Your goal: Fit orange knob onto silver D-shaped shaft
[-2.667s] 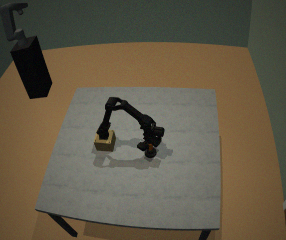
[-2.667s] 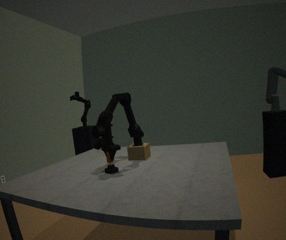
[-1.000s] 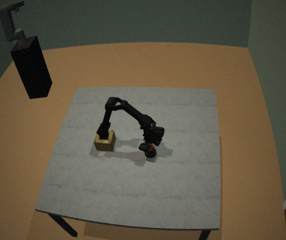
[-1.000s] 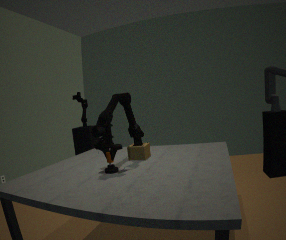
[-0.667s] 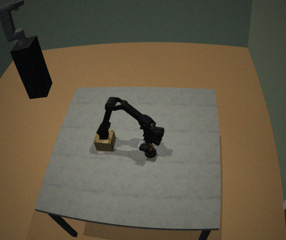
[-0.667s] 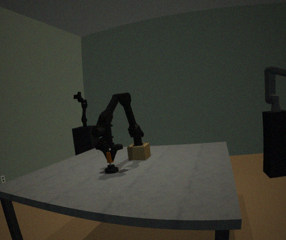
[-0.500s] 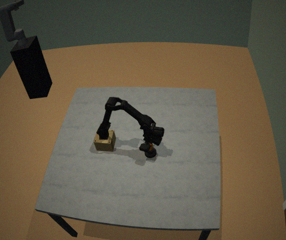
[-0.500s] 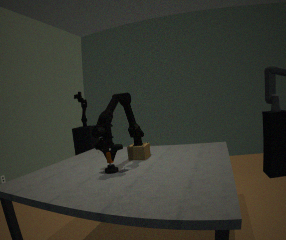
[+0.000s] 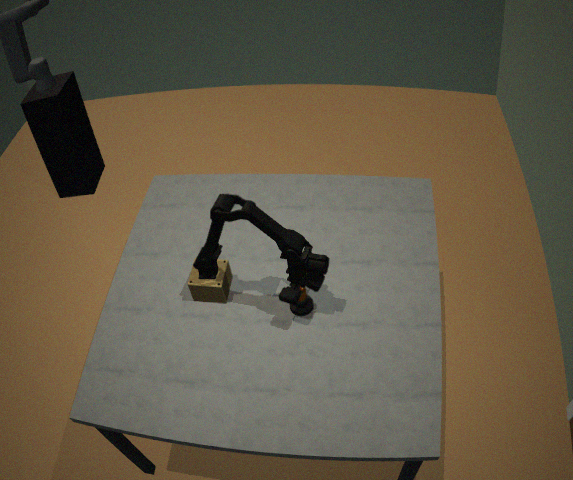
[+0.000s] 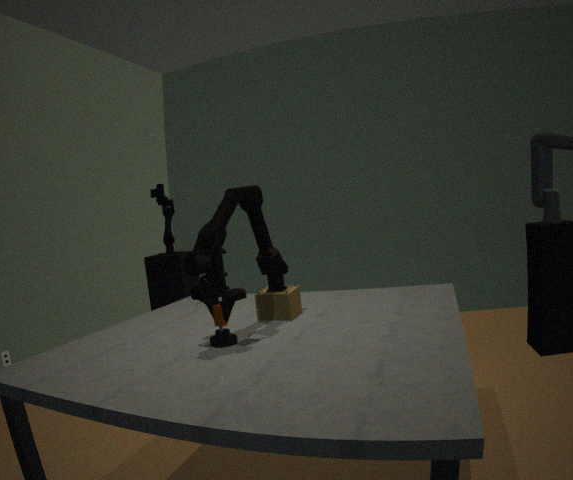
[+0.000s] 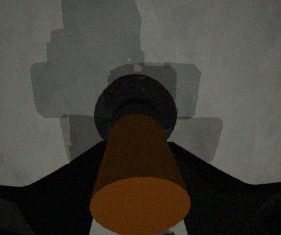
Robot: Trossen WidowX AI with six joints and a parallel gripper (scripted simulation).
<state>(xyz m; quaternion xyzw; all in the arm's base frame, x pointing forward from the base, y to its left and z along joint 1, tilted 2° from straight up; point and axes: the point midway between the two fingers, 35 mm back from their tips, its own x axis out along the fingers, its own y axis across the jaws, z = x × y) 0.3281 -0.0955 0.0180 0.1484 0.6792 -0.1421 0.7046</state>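
The orange knob is 3 cm above my gripper tip. Also, from my gripper tip: round pedestal 4 cm below.
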